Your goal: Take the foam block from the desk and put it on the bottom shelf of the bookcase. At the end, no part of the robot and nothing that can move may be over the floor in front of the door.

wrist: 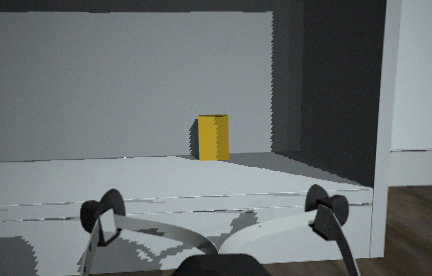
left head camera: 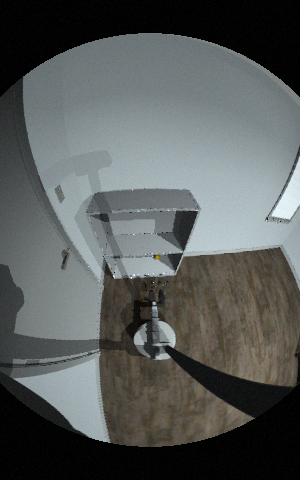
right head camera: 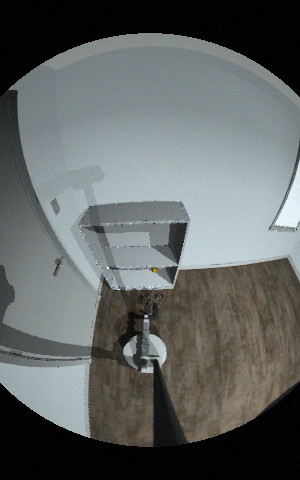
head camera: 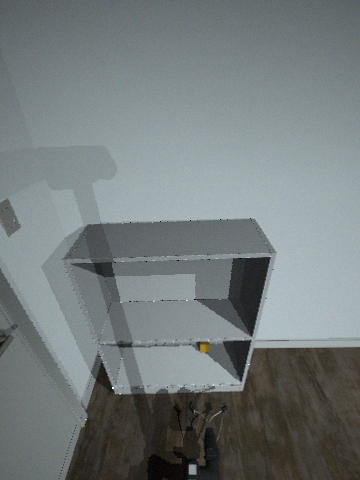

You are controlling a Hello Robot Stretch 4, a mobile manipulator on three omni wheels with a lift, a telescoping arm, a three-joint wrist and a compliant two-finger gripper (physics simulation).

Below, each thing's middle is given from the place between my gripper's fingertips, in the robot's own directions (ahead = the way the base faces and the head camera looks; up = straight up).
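Scene:
There is the yellow foam block point(wrist: 213, 129), which I find 10 mm above my hand and 330 mm ahead of it.

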